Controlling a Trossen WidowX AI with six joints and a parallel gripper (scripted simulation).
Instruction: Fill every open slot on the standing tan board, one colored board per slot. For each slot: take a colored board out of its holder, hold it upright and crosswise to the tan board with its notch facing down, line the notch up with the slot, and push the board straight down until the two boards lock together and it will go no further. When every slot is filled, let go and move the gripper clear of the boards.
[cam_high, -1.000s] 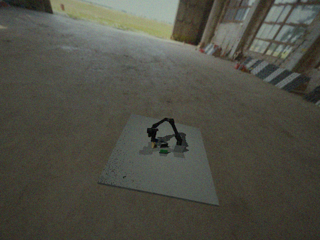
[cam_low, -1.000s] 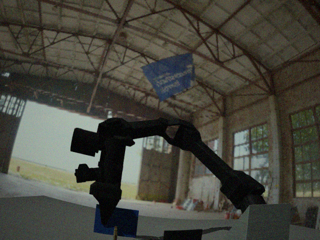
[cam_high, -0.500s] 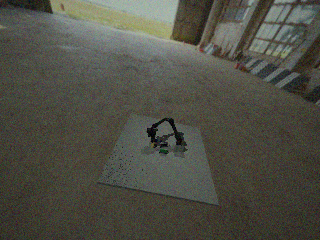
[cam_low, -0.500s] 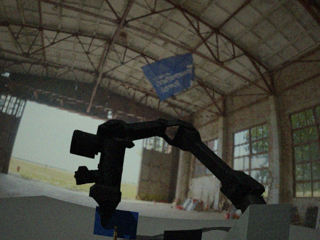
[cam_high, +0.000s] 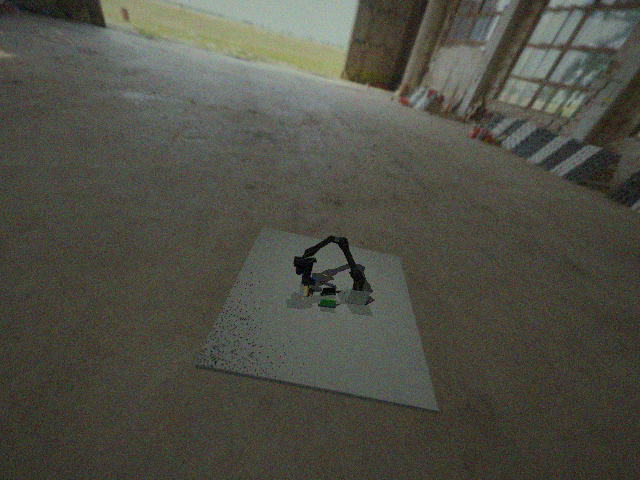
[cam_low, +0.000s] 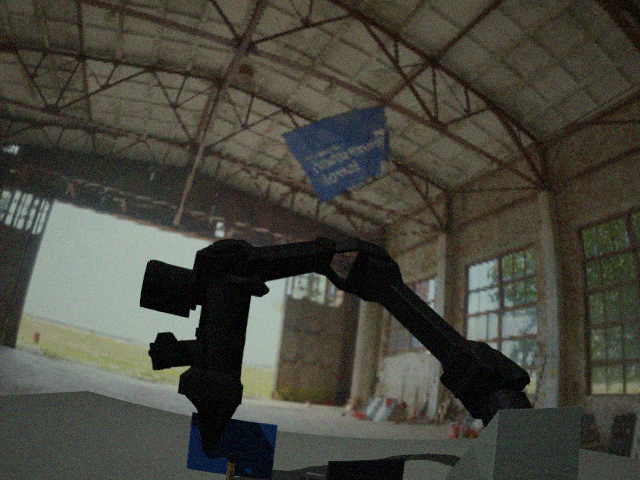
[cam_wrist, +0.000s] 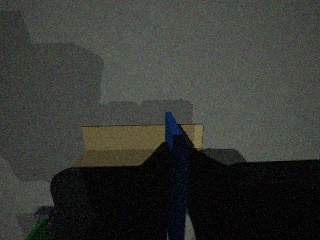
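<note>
The blue board lies 3 cm behind my gripper tip. Round my gripper tip: green board (17 cm behind, 15 cm to the left, 3 cm below); tan board (3 cm below, 3 cm behind, 2 cm to the left); dark flat piece (18 cm behind, 3 cm to the left, 3 cm below).
</note>
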